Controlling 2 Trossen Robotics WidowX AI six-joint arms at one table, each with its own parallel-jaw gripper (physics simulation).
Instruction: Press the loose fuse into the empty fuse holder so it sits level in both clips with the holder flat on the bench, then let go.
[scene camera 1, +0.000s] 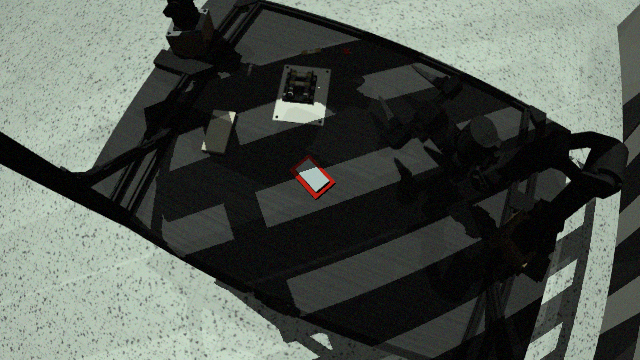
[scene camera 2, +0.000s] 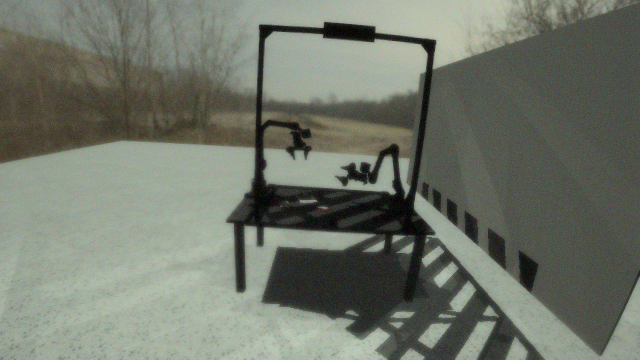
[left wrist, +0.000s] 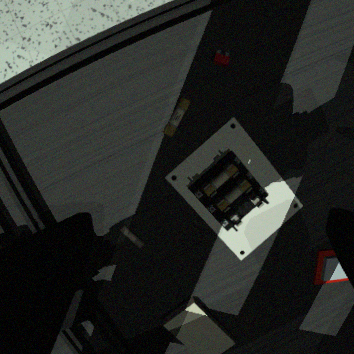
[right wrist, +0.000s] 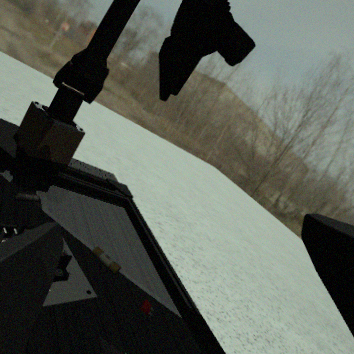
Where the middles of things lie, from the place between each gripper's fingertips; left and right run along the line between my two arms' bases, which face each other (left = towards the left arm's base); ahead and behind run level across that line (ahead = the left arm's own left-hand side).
Labels:
The red-framed card (scene camera 1: 308, 172) is 250 mm behind my left hand, 230 mm to the right of it and 260 mm below it.
My right gripper is now 22 cm above the red-framed card, 19 cm past it and 6 cm to the right of it.

